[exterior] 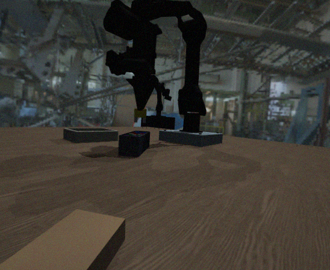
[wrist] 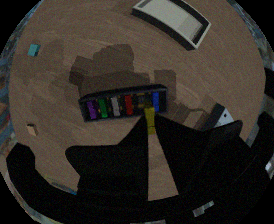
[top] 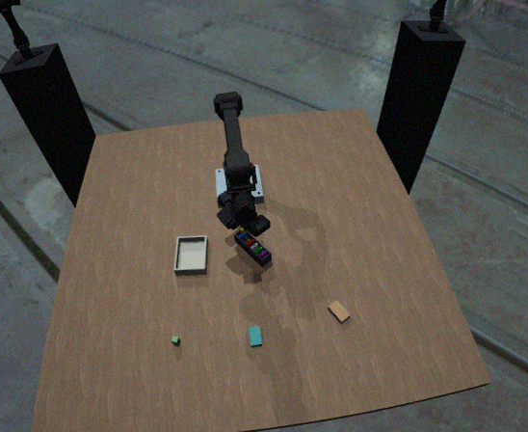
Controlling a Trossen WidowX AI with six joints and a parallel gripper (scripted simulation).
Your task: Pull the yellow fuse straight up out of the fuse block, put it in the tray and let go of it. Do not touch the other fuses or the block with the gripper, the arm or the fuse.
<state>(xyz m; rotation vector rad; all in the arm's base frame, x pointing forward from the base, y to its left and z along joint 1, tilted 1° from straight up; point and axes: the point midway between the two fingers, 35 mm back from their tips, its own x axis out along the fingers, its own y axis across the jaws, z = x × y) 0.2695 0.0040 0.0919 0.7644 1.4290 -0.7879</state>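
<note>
The tray is 19 cm to the right of my gripper tip, 9 cm below it and 2 cm ahead of it. The rest, counted from my gripper tip: yellow fuse 1 cm below.
</note>
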